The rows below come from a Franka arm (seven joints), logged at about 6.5 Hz.
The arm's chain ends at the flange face. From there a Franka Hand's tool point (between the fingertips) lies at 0.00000 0.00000 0.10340 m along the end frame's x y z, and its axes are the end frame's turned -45 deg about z.
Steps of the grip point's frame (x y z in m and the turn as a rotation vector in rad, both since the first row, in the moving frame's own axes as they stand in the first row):
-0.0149, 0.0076, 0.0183, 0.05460, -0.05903, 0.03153
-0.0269, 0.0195, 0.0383, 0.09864, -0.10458, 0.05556
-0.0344, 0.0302, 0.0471, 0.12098, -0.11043, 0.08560
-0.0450, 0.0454, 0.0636, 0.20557, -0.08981, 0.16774
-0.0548, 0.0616, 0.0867, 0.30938, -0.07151, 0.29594
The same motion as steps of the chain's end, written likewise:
0.0031, 0.0157, 0.0186, -0.00313, -0.08035, 0.03153
0.0096, 0.0328, 0.0394, -0.00420, -0.14370, 0.05556
0.0138, 0.0472, 0.0485, 0.00746, -0.16363, 0.08560
0.0209, 0.0741, 0.0662, 0.08185, -0.20887, 0.16774
0.0293, 0.1032, 0.0918, 0.16820, -0.26933, 0.29594

